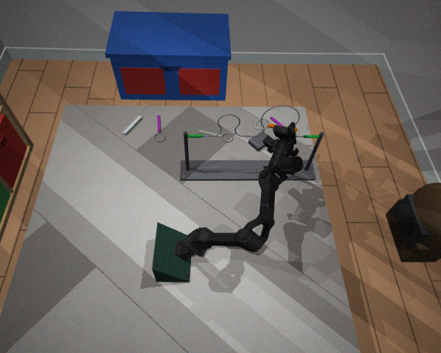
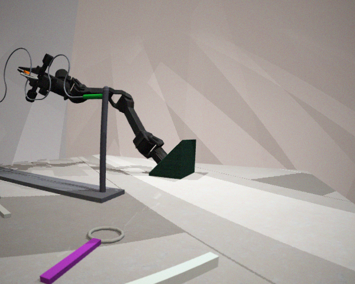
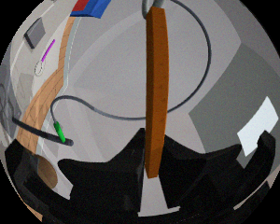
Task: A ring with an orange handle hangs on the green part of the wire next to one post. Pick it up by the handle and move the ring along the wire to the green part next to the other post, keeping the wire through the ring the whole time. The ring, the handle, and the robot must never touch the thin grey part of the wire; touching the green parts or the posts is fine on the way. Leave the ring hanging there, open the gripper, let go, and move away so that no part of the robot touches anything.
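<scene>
Now: the ring with orange handle 8 cm to the left of my gripper tip and 3 cm below it. Also, from my gripper tip: white-handled ring (22 cm ahead, 30 cm to the left, 38 cm below); grey box (20 cm ahead, 9 cm to the left, 37 cm below); purple-handled ring (21 cm ahead, 61 cm to the left, 38 cm below).
</scene>
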